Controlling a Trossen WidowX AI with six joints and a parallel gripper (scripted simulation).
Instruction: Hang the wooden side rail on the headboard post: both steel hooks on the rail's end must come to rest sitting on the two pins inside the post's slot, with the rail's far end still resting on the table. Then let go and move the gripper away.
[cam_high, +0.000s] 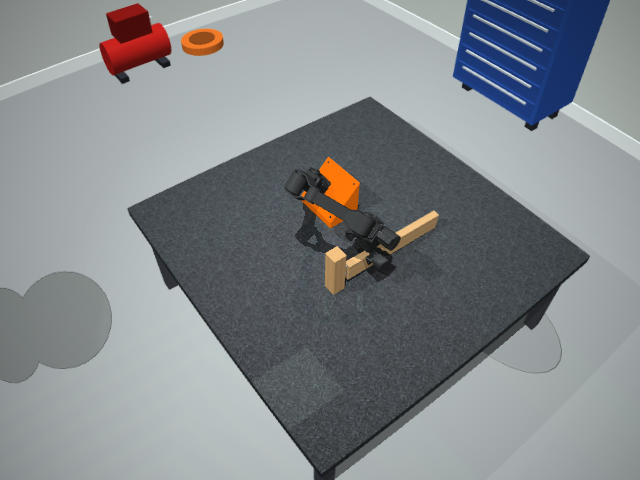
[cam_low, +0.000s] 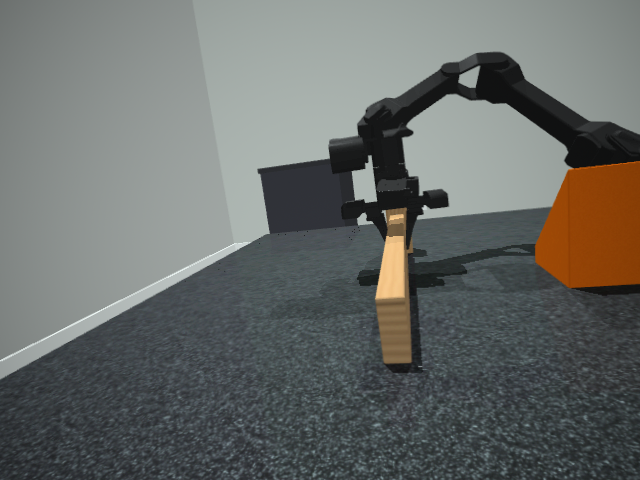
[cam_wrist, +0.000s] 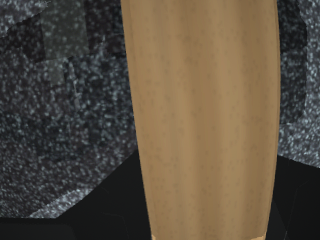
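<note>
Now: the wooden headboard post 140 mm to the right of my gripper tip and 40 mm above it.
</note>
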